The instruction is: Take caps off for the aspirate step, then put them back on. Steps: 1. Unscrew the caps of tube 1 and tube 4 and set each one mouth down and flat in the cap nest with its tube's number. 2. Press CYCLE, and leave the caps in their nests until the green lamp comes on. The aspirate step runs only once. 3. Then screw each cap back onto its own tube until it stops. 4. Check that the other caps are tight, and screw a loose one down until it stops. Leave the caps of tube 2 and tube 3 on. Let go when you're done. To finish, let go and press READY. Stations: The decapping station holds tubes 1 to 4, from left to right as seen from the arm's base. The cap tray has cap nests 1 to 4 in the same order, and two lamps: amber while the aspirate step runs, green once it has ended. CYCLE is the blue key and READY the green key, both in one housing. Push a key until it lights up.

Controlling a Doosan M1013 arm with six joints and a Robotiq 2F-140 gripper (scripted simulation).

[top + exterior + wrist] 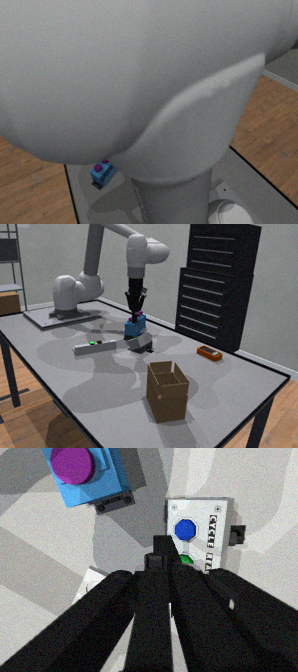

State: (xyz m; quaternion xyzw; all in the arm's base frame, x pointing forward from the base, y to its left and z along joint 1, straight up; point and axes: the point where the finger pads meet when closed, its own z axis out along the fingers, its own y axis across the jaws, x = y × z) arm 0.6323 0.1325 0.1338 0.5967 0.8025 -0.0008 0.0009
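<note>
Right now the green ready key is 10 cm below my hand, 4 cm ahead of it and 3 cm to the right of it. Round my hand: grey key housing 11 cm below, 5 cm ahead, 1 cm to the right; blue cycle key 10 cm below, 3 cm ahead, 1 cm to the left; purple cap 18 cm to the left, 18 cm behind, 5 cm below.
</note>
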